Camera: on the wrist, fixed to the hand. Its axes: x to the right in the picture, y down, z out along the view.
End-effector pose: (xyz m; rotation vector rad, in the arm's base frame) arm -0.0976 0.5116 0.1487 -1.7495 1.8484 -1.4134
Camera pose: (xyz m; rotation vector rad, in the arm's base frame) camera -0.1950 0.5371 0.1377 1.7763 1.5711 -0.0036
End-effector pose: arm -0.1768 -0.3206 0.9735 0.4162 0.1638 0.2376
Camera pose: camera -0.2067 -0.2331 0.9322 -0.2107 0.1072 -2.9011
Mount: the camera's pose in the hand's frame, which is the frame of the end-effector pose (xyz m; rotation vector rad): -0.0014 0.0662 -0.0766 0.0274 0.5263 3.0632
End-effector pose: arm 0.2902 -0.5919 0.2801 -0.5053 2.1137 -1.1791
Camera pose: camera 0.2362 -0.5106 0.2530 2.2973 0.6729 0.7280
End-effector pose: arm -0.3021 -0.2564 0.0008 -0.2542 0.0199 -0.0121
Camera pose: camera -0.3045 -0.2116 -0.0900 0.0540 0.9077 2.9613
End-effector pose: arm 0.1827 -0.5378 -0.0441 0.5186 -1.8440 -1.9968
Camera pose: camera 0.2241 -0.6078 0.0162 -1.1119 -0.3570 0.4456
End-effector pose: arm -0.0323 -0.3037 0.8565 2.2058 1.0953 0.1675
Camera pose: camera -0.0187 -0.2947 0.9564 -1.2129 2.2230 -1.3483
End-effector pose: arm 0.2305 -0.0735 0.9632 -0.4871 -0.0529 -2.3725
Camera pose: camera 0.2493 -0.1354 0.8853 0.2780 0.4872 0.6171
